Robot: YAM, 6 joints.
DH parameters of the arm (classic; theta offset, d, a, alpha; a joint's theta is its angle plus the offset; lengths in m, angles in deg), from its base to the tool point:
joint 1: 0 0.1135 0.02 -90
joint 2: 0 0 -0.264 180
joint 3: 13.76 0 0.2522 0
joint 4: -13.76 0 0.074 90
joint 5: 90 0 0 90
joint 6: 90 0.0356 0 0
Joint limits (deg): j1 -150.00..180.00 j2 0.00..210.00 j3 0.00..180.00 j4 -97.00..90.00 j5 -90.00..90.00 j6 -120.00..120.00
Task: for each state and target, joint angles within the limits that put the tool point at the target. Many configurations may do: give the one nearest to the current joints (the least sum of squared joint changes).
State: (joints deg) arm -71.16 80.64 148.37 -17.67 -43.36 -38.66
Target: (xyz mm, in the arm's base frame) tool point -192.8 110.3 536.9
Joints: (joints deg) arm -23.64 26.53 121.30 -53.46 -41.82 -38.66
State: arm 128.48 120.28 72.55 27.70 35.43 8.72
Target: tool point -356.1 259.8 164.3
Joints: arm 146.53 116.79 67.72 26.82 34.84 8.72
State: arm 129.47 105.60 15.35 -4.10 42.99 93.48
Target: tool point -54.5 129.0 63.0
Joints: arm 124.03 85.82 12.72 -12.14 49.38 93.48
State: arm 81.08 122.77 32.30 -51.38 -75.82 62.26
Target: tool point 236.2 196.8 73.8
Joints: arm 33.38 120.75 59.51 -42.63 -75.12 62.26
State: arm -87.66 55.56 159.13 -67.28 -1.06 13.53
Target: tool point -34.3 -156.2 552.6
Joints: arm -101.93 77.62 130.67 -80.54 2.03 13.53
